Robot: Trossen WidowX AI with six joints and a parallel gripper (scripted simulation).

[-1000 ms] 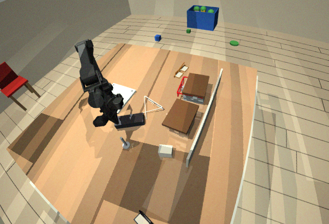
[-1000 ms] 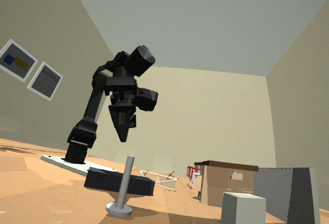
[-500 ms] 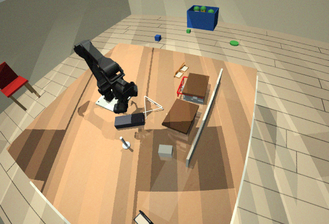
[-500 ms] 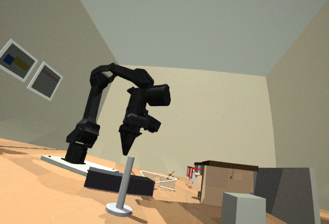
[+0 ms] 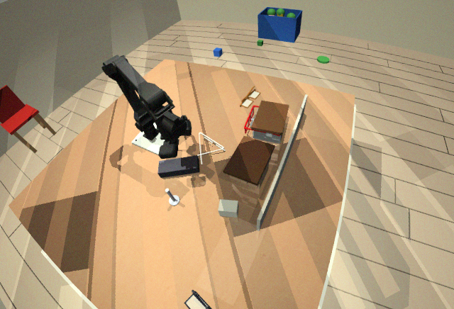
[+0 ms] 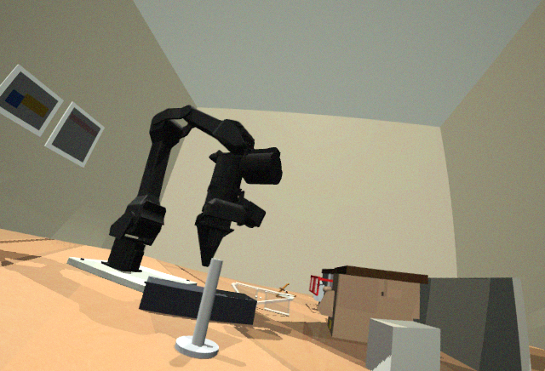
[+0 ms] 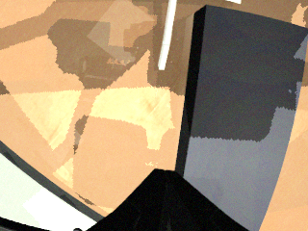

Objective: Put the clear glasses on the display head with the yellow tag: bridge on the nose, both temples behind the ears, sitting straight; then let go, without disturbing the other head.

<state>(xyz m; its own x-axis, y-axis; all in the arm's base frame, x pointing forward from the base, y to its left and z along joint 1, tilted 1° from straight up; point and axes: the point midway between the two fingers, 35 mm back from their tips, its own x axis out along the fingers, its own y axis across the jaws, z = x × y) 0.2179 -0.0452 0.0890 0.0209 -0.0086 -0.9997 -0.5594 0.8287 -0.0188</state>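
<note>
Now: gripper tip 5 cm above the dark case, 4 cm to the left of it and 2 cm short of it. The rest, counted from my gripper tip: white block (29 cm ahead, 10 cm to the right, 4 cm below); round white base (16 cm to the right, 9 cm ahead, 4 cm below); long white panel (38 cm ahead, 18 cm to the left, 1 cm below).
</note>
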